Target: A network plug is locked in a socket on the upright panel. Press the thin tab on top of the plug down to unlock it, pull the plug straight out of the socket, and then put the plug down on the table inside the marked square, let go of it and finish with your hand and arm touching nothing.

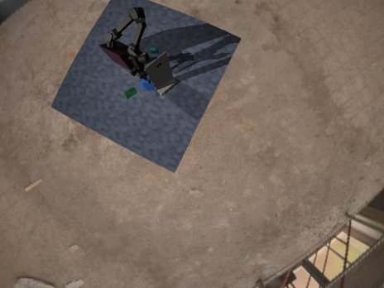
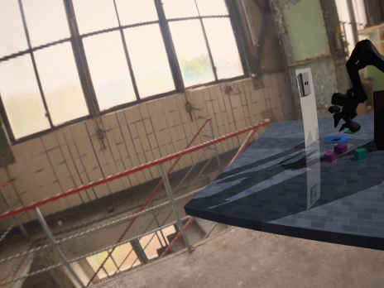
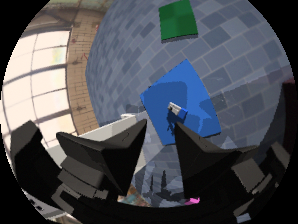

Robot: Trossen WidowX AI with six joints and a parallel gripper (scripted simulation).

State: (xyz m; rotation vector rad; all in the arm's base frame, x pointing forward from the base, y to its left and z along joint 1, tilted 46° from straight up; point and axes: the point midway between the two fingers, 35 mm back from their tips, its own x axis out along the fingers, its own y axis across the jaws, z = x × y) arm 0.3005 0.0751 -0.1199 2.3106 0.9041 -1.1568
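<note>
Right now the network plug is 50 mm below my gripper tip. Also, from my gripper tip: purple cube 30 mm behind, 180 mm to the left, 40 mm below; blue marked square 10 mm ahead, 60 mm below; green flat patch 80 mm behind, 150 mm to the right, 60 mm below.
</note>
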